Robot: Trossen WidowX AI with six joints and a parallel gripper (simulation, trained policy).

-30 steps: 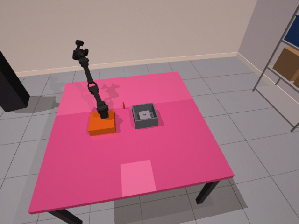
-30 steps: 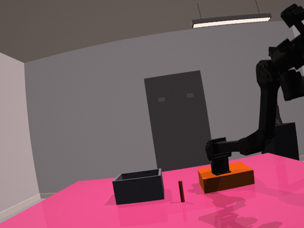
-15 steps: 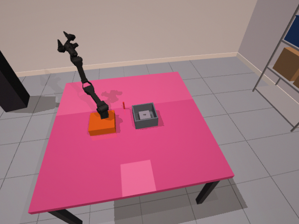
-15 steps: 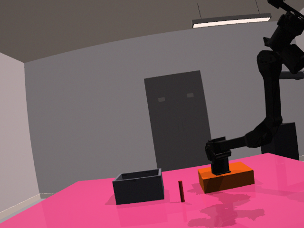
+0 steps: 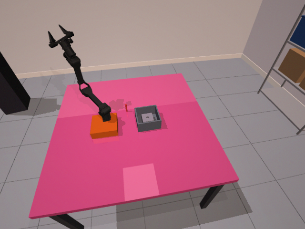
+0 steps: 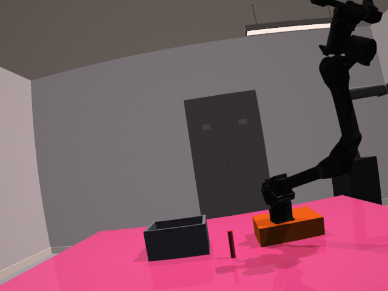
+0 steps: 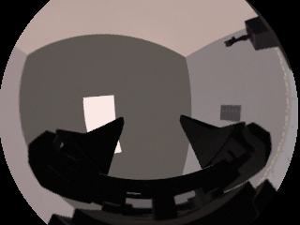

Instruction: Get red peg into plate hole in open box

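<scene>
Right now my gripper tip is 380 mm short of the red peg, 270 mm to the left of it and 640 mm above it. The rest, counted from my gripper tip: grey plate 520 mm ahead, 460 mm to the right, 640 mm below; then grey box 520 mm ahead, 460 mm to the right, 660 mm below.
</scene>
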